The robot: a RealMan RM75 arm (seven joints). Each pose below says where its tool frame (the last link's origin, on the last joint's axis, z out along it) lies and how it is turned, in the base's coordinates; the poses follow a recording.
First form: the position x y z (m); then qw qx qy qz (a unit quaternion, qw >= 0).
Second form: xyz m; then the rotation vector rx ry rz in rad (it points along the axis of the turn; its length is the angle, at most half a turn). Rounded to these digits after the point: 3 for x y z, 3 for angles.
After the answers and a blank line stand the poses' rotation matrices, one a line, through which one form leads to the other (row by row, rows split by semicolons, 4 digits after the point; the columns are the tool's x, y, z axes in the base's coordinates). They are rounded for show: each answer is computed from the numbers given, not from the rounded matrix.
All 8 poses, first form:
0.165, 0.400, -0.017, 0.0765, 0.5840, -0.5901, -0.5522
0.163, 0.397, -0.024, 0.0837, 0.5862, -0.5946, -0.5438
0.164, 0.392, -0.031, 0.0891, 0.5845, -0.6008, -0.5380
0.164, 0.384, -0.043, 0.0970, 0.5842, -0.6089, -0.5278
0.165, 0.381, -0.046, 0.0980, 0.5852, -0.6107, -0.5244
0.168, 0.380, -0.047, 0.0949, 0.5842, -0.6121, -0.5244
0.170, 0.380, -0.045, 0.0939, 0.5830, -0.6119, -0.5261
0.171, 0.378, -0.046, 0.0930, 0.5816, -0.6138, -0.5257
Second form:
0.165, 0.400, -0.017, 1.750, -1.769, -1.655
0.163, 0.397, -0.024, 1.750, -1.775, -1.623
0.164, 0.392, -0.031, 1.739, -1.787, -1.601
0.164, 0.384, -0.043, 1.730, -1.803, -1.563
0.165, 0.381, -0.046, 1.732, -1.807, -1.552
0.168, 0.380, -0.047, 1.732, -1.815, -1.555
0.170, 0.380, -0.045, 1.730, -1.815, -1.561
0.171, 0.378, -0.046, 1.726, -1.822, -1.560

-0.3062 -0.6047 -0.7352; -0.7737 -0.2919 0.5623; -0.5547 0.7410 -0.3785
-0.2987 -0.6061 -0.7372; -0.7882 -0.2788 0.5486; -0.5381 0.7449 -0.3945
-0.3008 -0.6065 -0.7360; -0.7982 -0.2622 0.5423; -0.5219 0.7506 -0.4052
-0.2986 -0.6090 -0.7348; -0.8138 -0.2397 0.5294; -0.4985 0.7561 -0.4241
-0.2959 -0.6120 -0.7334; -0.8175 -0.2349 0.5258; -0.4941 0.7552 -0.4308
-0.2994 -0.6157 -0.7289; -0.8147 -0.2326 0.5311; -0.4966 0.7529 -0.4320
-0.3025 -0.6147 -0.7284; -0.8124 -0.2335 0.5344; -0.4986 0.7534 -0.4288
-0.3062 -0.6162 -0.7256; -0.8117 -0.2292 0.5372; -0.4973 0.7535 -0.4300

